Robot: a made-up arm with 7 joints.
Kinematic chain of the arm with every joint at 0, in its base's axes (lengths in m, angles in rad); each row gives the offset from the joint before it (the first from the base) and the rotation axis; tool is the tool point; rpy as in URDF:
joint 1: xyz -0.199 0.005 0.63 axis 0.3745 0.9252 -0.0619
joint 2: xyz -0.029 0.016 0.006 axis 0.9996 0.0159 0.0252
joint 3: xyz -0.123 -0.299 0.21 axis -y
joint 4: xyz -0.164 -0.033 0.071 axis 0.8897 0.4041 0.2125
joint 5: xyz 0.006 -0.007 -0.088 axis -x
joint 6: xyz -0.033 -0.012 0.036 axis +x
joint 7: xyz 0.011 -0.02 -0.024 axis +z
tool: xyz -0.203 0.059 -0.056 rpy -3.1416 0 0
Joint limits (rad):
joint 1: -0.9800..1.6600
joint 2: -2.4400..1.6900
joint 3: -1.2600..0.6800
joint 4: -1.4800..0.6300
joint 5: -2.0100..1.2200
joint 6: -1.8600..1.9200
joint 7: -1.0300..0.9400
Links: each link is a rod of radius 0.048 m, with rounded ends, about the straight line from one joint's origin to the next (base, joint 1, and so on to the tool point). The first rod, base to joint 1, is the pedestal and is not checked.
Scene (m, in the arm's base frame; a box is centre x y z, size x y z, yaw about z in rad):
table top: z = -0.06
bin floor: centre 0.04 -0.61 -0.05 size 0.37 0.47 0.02 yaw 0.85
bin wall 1: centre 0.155 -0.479 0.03 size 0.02 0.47 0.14 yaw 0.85
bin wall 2: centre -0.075 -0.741 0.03 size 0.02 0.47 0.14 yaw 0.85
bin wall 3: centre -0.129 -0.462 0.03 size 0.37 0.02 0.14 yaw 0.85
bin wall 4: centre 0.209 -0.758 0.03 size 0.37 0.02 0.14 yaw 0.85
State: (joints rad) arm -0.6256 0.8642 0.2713 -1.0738 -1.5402 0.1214 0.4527
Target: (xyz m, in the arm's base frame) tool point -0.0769 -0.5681 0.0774
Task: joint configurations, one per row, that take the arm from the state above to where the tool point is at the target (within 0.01 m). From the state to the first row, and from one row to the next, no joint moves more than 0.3 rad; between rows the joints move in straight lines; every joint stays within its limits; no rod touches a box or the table.
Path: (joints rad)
1: -0.7140 0.9024 0.0168 -1.1572 -1.5825 0.1117 0.6013
2: -0.8024 0.9406 -0.2377 -1.2406 -1.6247 0.1020 0.7499
3: -0.8908 0.9789 -0.4923 -1.3240 -1.6670 0.0923 0.8985
4: -0.9163 1.2260 -0.3382 -1.4020 -1.4255 -0.1977 0.9192
5: -0.9418 1.4731 -0.1841 -1.4800 -1.1840 -0.4877 0.9400

